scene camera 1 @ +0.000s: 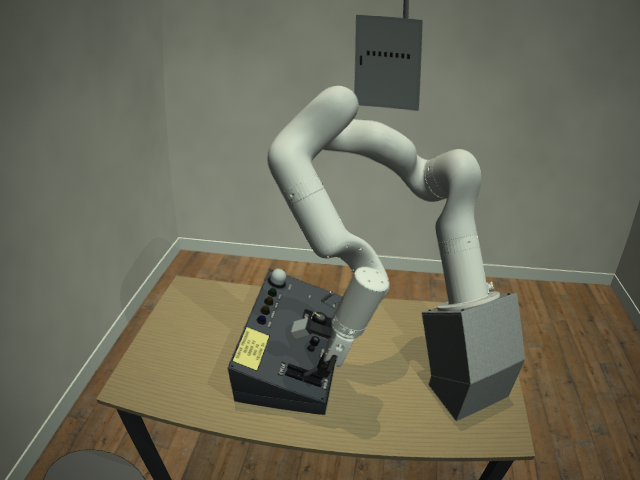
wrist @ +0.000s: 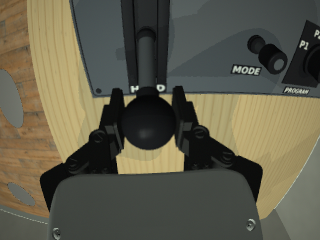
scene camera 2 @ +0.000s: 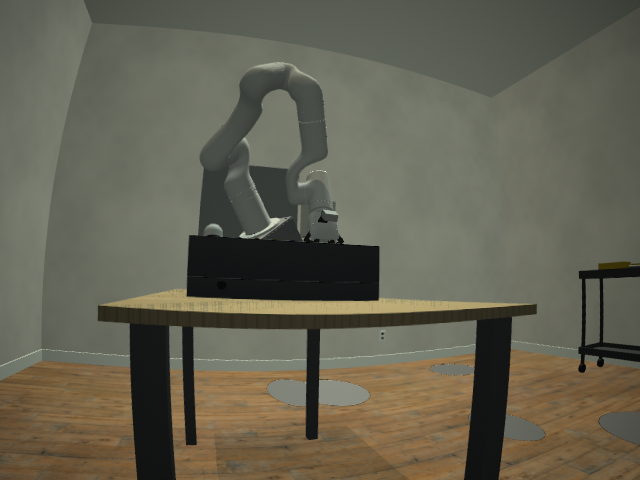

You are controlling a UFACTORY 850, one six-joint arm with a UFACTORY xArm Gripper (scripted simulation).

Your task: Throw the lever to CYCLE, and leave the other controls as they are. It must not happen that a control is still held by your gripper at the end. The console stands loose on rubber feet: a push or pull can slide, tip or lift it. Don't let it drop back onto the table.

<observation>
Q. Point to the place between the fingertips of my gripper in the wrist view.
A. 148,100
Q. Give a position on a dark console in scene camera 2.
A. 218,267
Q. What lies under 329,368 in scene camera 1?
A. My gripper.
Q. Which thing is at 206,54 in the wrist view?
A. A dark console.
</observation>
